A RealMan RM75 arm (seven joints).
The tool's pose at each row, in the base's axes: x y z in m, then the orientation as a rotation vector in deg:
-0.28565, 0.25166, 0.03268, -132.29, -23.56, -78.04
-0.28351, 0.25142, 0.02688, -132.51, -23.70, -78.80
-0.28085, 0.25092, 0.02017, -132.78, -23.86, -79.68
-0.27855, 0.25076, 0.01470, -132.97, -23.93, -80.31
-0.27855, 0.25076, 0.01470, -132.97, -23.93, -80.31
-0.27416, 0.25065, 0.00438, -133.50, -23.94, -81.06
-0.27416, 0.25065, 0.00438, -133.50, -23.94, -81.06
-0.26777, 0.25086, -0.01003, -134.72, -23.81, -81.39
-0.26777, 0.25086, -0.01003, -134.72, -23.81, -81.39
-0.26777, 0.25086, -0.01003, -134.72, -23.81, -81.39
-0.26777, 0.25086, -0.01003, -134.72, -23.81, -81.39
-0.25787, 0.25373, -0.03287, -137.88, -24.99, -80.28
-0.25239, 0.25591, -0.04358, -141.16, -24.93, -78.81
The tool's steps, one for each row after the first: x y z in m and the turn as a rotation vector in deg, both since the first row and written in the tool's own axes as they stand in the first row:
-0.00409, 0.00240, 0.00397, -0.49, 0.28, -0.43
-0.00875, 0.00544, 0.00859, -1.07, 0.59, -0.93
-0.01248, 0.00777, 0.01259, -1.50, 0.83, -1.25
-0.01248, 0.00777, 0.01259, -1.50, 0.83, -1.25
-0.01947, 0.01203, 0.02025, -2.26, 0.97, -1.67
-0.01947, 0.01203, 0.02025, -2.26, 0.97, -1.67
-0.02910, 0.01777, 0.03133, -3.38, 0.60, -2.02
-0.02910, 0.01777, 0.03133, -3.38, 0.60, -2.02
-0.02910, 0.01777, 0.03133, -3.38, 0.60, -2.02
-0.02910, 0.01777, 0.03133, -3.38, 0.60, -2.02
-0.04439, 0.02458, 0.04999, -5.00, -1.62, -3.20
-0.05112, 0.02743, 0.05978, -6.87, -3.84, -3.50

